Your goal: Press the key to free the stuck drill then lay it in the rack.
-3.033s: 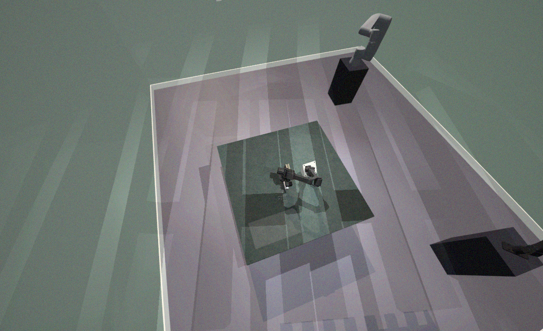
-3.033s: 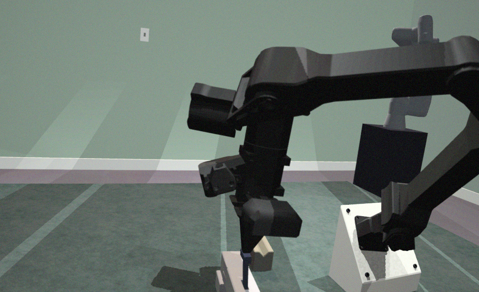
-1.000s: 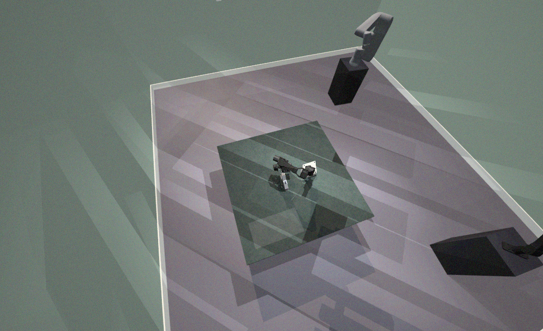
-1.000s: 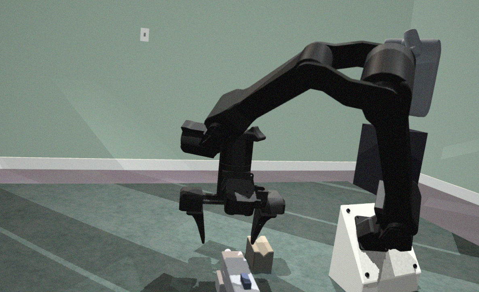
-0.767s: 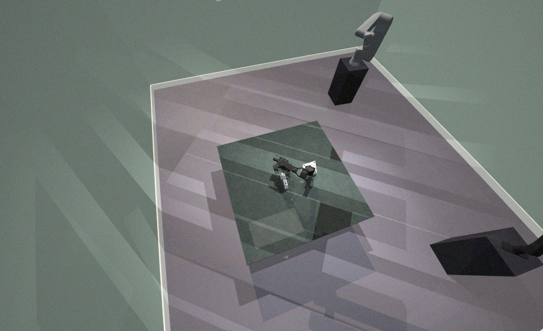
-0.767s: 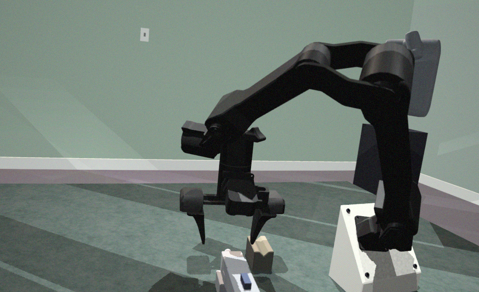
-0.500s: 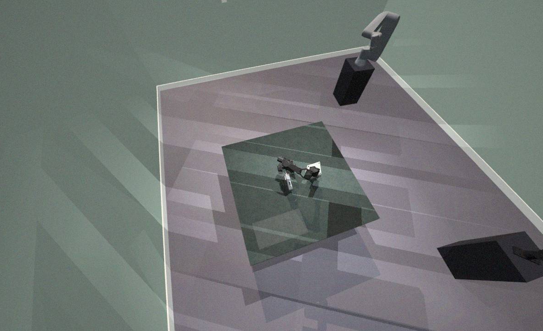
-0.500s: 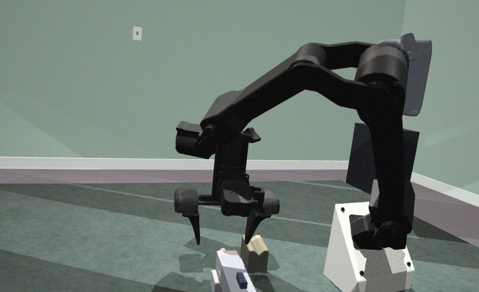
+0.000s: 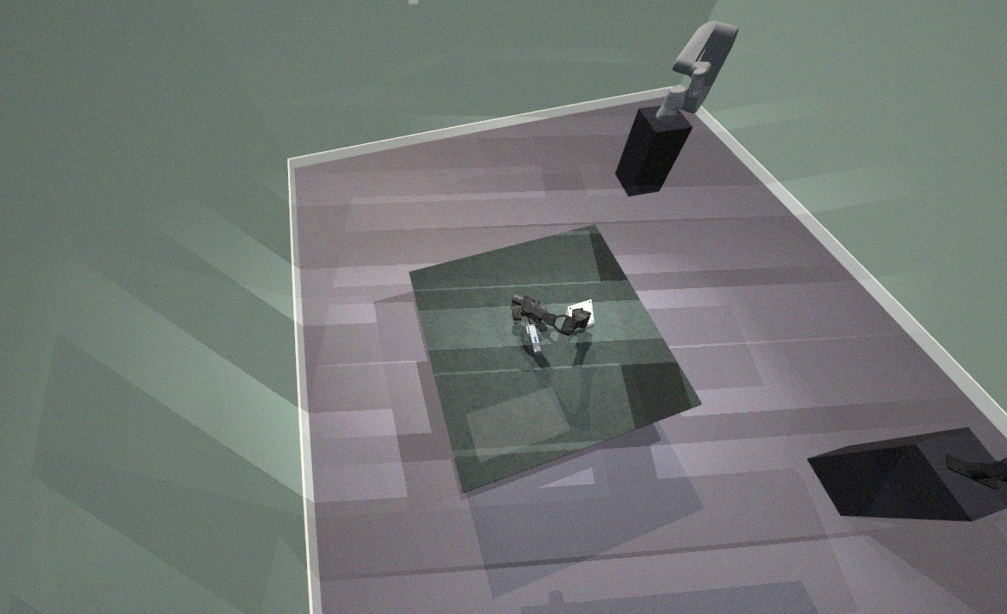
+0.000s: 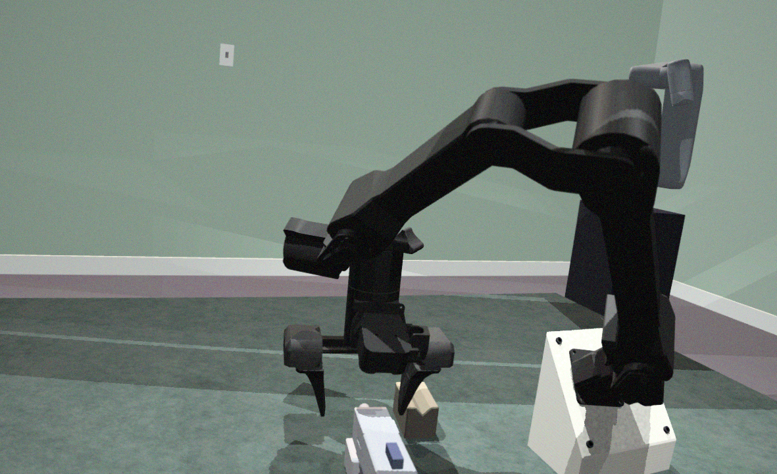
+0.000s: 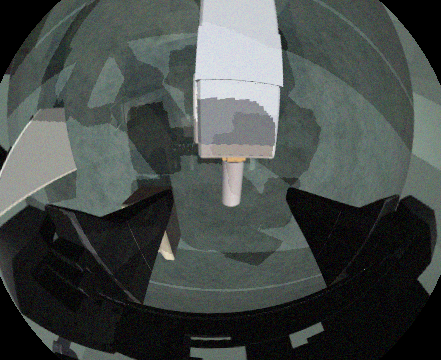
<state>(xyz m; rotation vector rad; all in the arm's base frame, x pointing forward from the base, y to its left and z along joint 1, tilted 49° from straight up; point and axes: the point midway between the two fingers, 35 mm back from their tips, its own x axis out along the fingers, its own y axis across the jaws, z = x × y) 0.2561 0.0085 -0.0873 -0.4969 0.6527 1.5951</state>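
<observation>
The drill lies 6 cm to the left of my gripper tip and 1 cm above it. Round my gripper tip: grey housing (1 cm ahead, 12 cm to the left, 1 cm above); blue key (1 cm ahead, 15 cm to the left, 1 cm above).
</observation>
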